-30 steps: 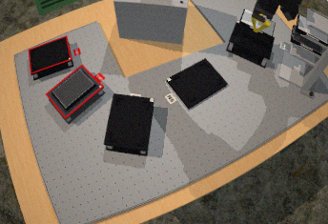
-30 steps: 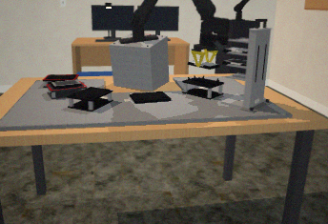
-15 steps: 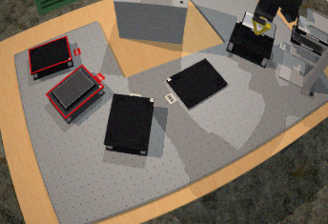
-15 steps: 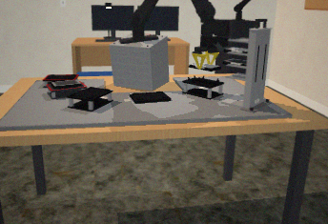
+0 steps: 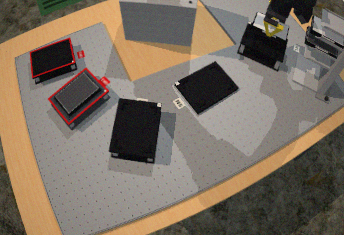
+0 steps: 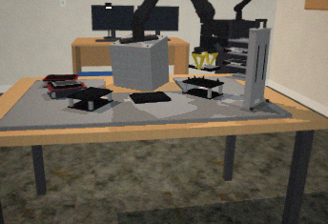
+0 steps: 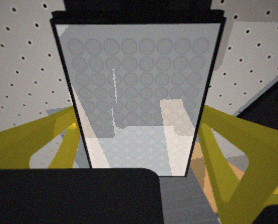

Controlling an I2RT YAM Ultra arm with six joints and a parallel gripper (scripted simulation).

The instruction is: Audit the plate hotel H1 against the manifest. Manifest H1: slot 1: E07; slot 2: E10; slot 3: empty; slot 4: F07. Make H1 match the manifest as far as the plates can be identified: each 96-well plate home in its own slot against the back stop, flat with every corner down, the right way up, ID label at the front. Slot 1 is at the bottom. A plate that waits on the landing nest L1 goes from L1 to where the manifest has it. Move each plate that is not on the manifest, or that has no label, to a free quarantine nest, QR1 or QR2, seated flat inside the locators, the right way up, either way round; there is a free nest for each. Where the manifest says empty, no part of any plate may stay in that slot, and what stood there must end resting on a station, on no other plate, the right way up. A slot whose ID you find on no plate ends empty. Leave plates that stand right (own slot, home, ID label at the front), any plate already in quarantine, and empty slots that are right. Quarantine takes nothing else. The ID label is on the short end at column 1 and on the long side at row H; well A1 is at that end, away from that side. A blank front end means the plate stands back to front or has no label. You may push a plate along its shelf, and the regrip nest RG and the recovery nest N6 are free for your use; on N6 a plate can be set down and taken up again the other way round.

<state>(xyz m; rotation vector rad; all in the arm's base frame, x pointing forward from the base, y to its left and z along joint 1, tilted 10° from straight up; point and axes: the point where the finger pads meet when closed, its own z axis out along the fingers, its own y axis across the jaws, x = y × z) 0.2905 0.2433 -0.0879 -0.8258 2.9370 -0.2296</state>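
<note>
The black regrip nest RG is 8 cm below my hand. The rest, counted from my hand: pale grey 96-well plate 16 cm ahead, 10 cm to the left, 9 cm above; A1 mark 9 cm behind, 1 cm to the left, 7 cm below; RG tag 11 cm behind, 4 cm to the left, 13 cm below.
</note>
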